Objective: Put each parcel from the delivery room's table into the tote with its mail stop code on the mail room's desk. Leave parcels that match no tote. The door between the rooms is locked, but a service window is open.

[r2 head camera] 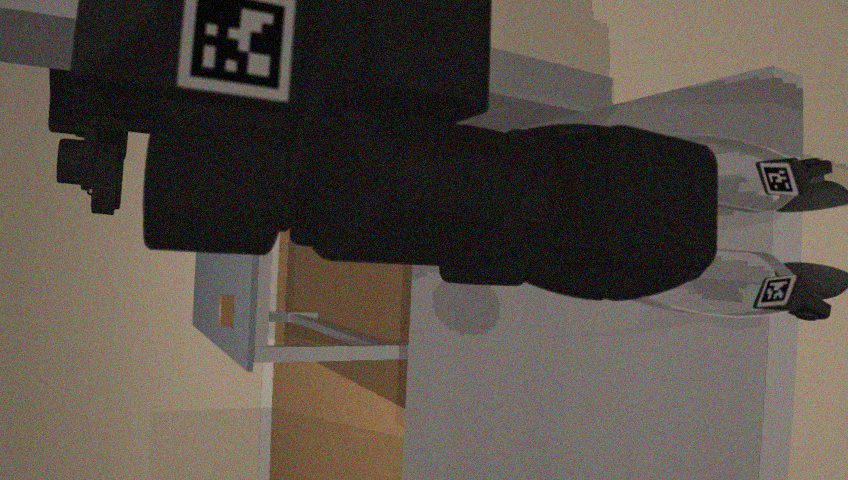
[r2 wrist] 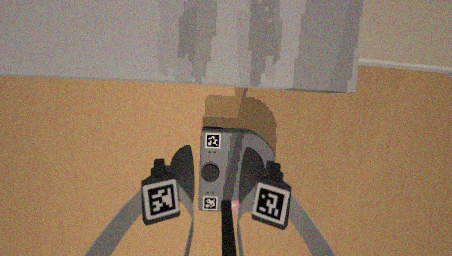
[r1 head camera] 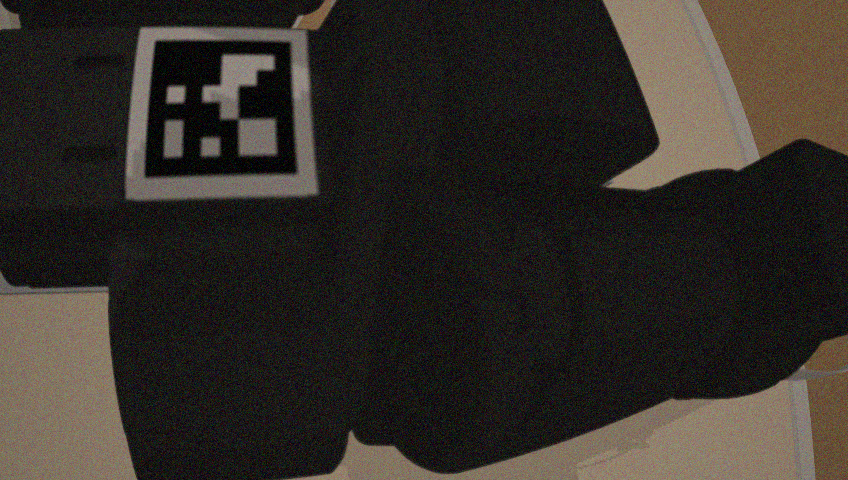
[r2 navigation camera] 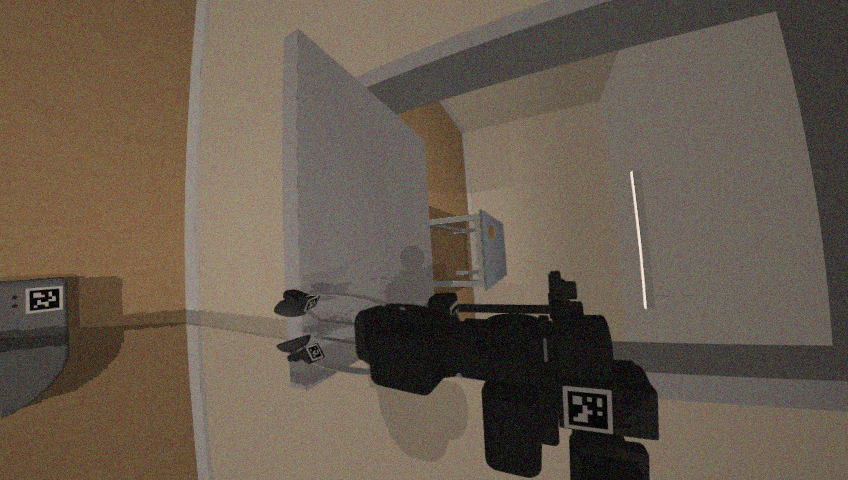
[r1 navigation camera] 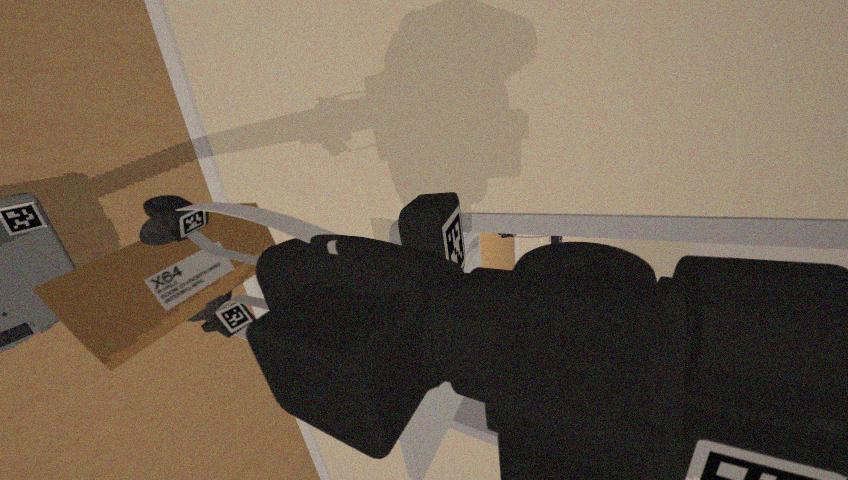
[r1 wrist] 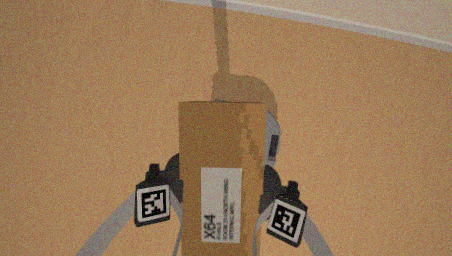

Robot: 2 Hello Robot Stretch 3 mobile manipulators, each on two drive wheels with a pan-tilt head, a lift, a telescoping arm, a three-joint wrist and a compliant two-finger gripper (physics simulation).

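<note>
My r1 gripper (r1 navigation camera: pixel 190 267) (r1 wrist: pixel 221 182) is shut on a long brown parcel (r1 navigation camera: pixel 89 291) (r1 wrist: pixel 210 132) labelled X64, held above the floor. In the r1 head camera view, dark arm and wrist parts cover much of the scene and the fingers do not show. My r2 gripper (r2 head camera: pixel 818 237) (r2 navigation camera: pixel 292 324) (r2 wrist: pixel 217 172) is open with no parcel between its fingers. It is over the outer edge of the grey ledge (r2 head camera: pixel 565 380) (r2 navigation camera: pixel 357 178) (r2 wrist: pixel 100 40) at the service window (r2 navigation camera: pixel 714 358). A small orange-brown parcel (r2 head camera: pixel 226 310) (r2 navigation camera: pixel 491 231) lies on a blue-grey table (r2 head camera: pixel 208 279) (r2 navigation camera: pixel 495 261) beyond. No totes show.
The r1 base (r1 navigation camera: pixel 23 273) is below the X64 parcel. The r2 base (r2 navigation camera: pixel 29 356) (r2 wrist: pixel 207 155) is below its gripper. Beige wall (r1 head camera: pixel 53 368) (r1 navigation camera: pixel 624 118) stands close to the r1 arm. A grey frame strip (r1 navigation camera: pixel 595 226) crosses behind that arm.
</note>
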